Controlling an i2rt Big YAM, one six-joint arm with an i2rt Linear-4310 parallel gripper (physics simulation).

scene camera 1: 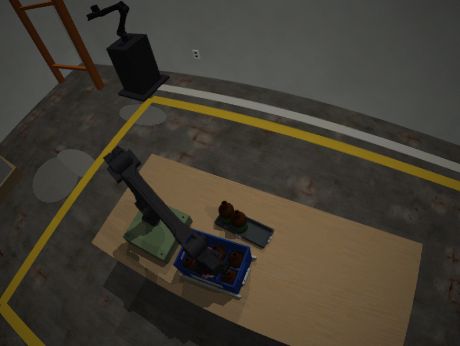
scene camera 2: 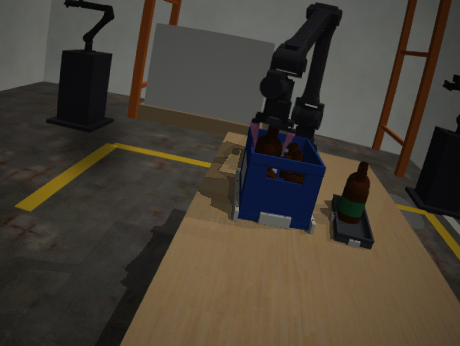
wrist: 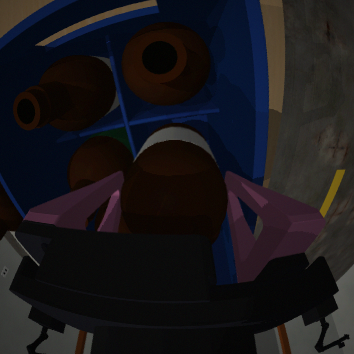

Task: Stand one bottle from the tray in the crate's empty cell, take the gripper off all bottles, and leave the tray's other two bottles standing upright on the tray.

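Frame: origin at the arm's base, x ahead, y right, z down, level; centimetres.
Seen in the pictures: gripper, between the fingertips: (scene camera 2: 267, 153) (wrist: 173, 178); arm's base, origin of its link: (scene camera 1: 154, 213).
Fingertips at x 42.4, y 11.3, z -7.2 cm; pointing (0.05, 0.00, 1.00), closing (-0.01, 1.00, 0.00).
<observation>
Offsets run from my fingertips to a thing's top centre. "spot": to the spot under its first point. Level surfaces: height alone.
My gripper (scene camera 1: 207, 274) (scene camera 2: 271, 137) (wrist: 173, 178) is shut on a brown bottle with a white band @(dx -1.1, dy +0.0, dz -8.1 cm) (scene camera 2: 269, 144) (wrist: 174, 195). The bottle is roughly upright, its lower part inside the blue crate @(dx -1.8, dy -3.7, dz -2.8 cm) (scene camera 1: 246, 270) (scene camera 2: 280, 200) (wrist: 257, 100); its base is hidden. In the wrist view it is in the cell beside a bottle with a green band @(dx -2.7, dy -8.2, dz -1.6 cm) (wrist: 97, 160) and a bottle seen from above (wrist: 195, 70). The dark tray @(spot: dx +7.8, dy -27.6, dz +14.2 cm) (scene camera 1: 259, 234) (scene camera 2: 355, 232) holds two upright green-banded bottles, a rear one @(dx -10.1, dy -28.9, dz -1.3 cm) (scene camera 1: 226, 210) and a nearer one @(dx -2.7, dy -27.2, dz -1.3 cm) (scene camera 1: 239, 220) (scene camera 2: 355, 195).
Another crate bottle @(dx +6.2, dy -9.3, dz -1.6 cm) (wrist: 80, 95) stands across a divider, its neck toward the left in the wrist view. The crate walls rise close around the fingers. The tray lies beside the crate on the wooden table @(dz +14.7 cm) (scene camera 1: 325, 265) (scene camera 2: 250, 285). The arm's green base (scene camera 1: 157, 242) is left of the crate.
</observation>
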